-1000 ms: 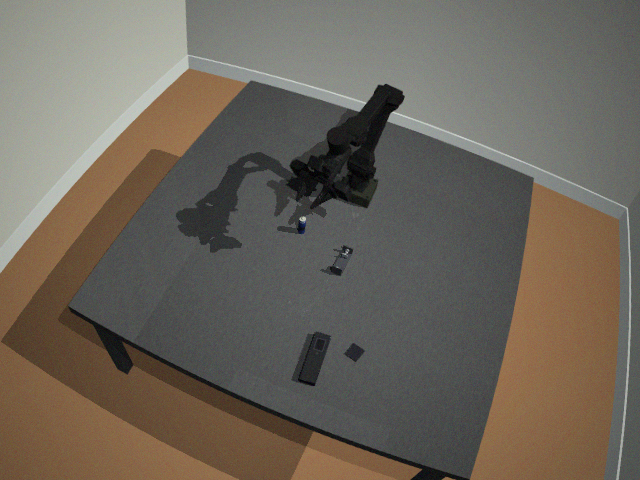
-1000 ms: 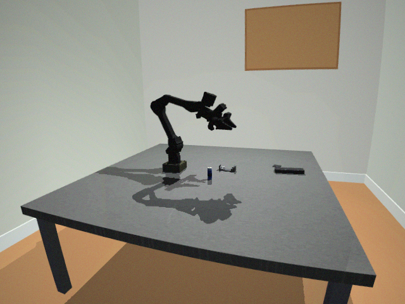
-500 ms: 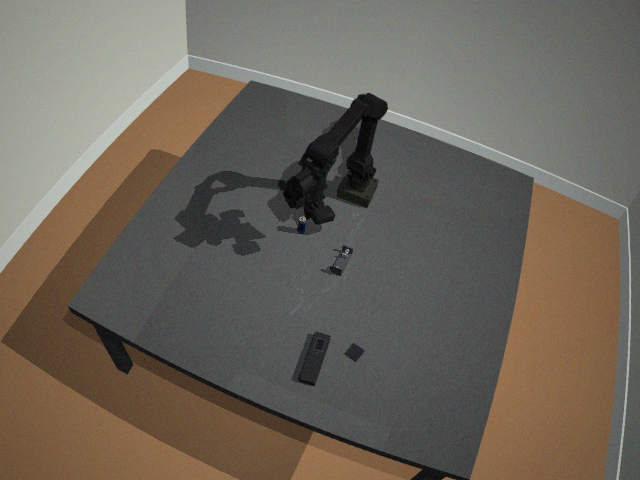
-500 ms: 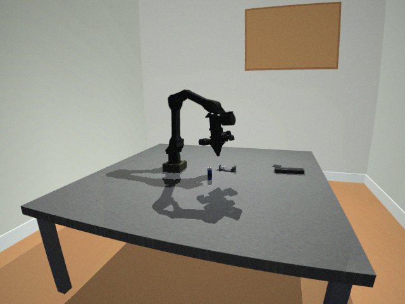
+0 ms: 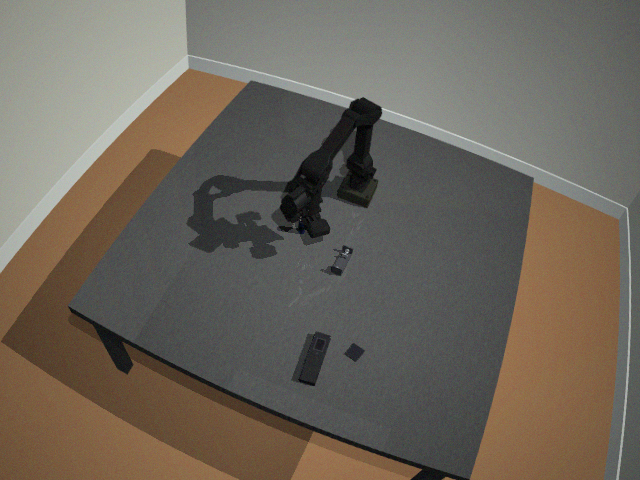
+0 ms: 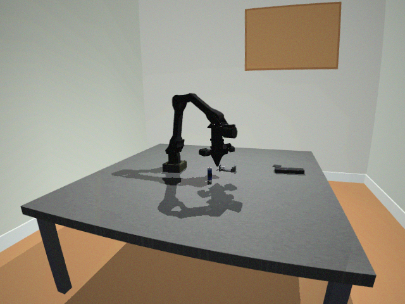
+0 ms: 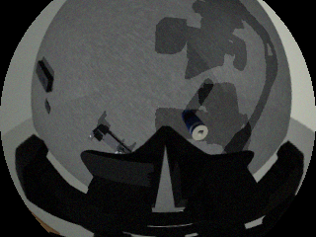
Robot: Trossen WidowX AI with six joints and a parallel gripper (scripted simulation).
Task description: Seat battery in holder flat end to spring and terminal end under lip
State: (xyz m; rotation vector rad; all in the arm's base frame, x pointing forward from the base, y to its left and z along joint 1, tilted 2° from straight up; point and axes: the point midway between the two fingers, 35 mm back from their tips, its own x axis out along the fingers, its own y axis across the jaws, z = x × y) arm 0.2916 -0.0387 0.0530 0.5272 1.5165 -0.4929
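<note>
Right now my gripper tip is 3 cm to the left of the battery, 3 cm past it and 3 cm above it. Also, from my gripper tip: remote control (35 cm ahead, 23 cm to the left, 5 cm below); then battery cover (32 cm to the left, 27 cm ahead, 6 cm below).
</note>
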